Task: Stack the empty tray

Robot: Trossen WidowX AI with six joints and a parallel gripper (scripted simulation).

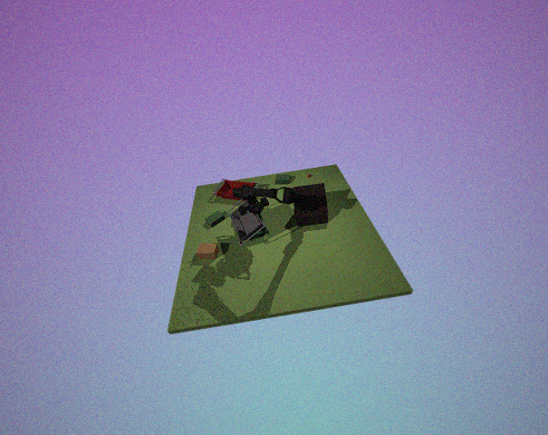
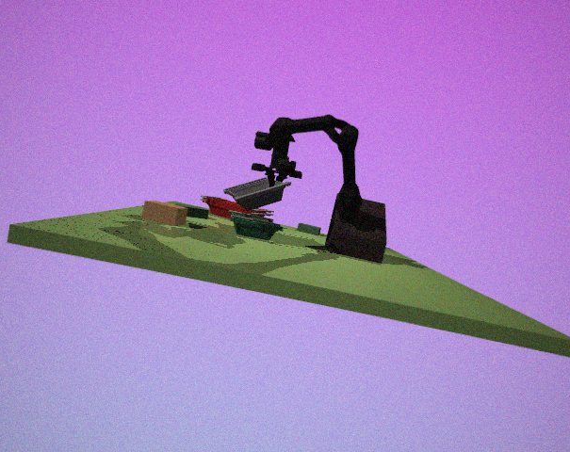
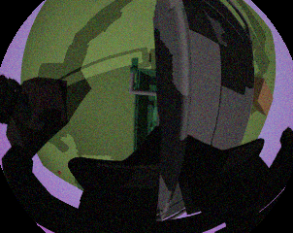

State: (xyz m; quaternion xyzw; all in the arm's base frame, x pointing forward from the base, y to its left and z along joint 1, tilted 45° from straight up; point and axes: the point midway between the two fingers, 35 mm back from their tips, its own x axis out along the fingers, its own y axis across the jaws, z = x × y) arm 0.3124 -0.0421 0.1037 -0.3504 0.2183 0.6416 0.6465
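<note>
The grey tray lies 80 mm ahead of my gripper tip and 10 mm to the left of it. From my gripper tip the other things lie so: tan block: 360 mm ahead, 150 mm below, 80 mm to the left.
</note>
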